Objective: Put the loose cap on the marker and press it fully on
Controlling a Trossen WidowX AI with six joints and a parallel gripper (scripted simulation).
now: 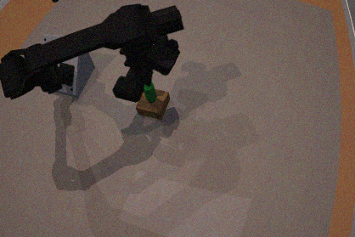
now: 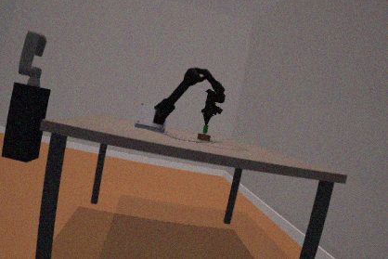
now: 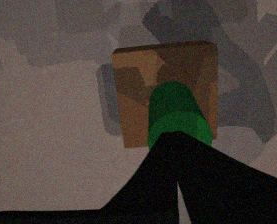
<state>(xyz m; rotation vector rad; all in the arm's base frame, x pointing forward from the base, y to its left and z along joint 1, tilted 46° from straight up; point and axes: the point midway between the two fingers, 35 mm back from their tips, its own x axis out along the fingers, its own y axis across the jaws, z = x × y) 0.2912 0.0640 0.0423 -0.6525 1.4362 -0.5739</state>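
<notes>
The green marker cap is 20 mm below my gripper tip and 10 mm to the right of it.
</notes>
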